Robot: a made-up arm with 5 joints.
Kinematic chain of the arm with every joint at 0, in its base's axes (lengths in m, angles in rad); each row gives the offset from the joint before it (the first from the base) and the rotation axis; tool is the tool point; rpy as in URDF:
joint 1: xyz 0 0 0.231 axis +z
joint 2: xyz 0 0 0 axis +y
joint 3: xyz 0.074 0 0.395 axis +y
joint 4: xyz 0.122 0 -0.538 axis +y
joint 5: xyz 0.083 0 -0.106 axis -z
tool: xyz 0 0 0 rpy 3.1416 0 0
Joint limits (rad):
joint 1: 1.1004..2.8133
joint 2: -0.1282..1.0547
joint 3: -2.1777..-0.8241
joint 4: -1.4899..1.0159
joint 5: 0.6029..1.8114
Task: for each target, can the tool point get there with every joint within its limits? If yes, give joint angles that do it. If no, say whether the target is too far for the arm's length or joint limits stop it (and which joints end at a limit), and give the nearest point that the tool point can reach.
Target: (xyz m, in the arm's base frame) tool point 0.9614 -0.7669 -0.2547
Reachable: no: too far | nearest point 0.1368 0.2691 -0.3025 | short by 1.325 m
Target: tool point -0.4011 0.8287 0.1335
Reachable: yes | joints 2.0216 0.9257 -1.6233 -0.6551 1.5567
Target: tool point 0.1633 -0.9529 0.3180
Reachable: no: joint limits stop it (at a limit: joint 1, joint 2, joint 3, joint 4) | nearest point -0.2857 0.0973 -0.3025 | short by 1.300 m
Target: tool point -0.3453 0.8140 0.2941
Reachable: yes | joints 1.9720 0.8567 -1.7064 -1.2258 1.2429
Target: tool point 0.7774 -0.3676 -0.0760
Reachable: no: joint limits stop it (at a limit: joint 1, joint 2, joint 3, joint 4) | nearest point 0.1368 0.2691 -0.3025 | short by 0.931 m
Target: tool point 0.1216 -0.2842 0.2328
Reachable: no: joint limits stop it (at a limit: joint 1, joint 2, joint 3, joint 4) | nearest point 0.1368 0.2691 -0.3025 | short by 0.770 m
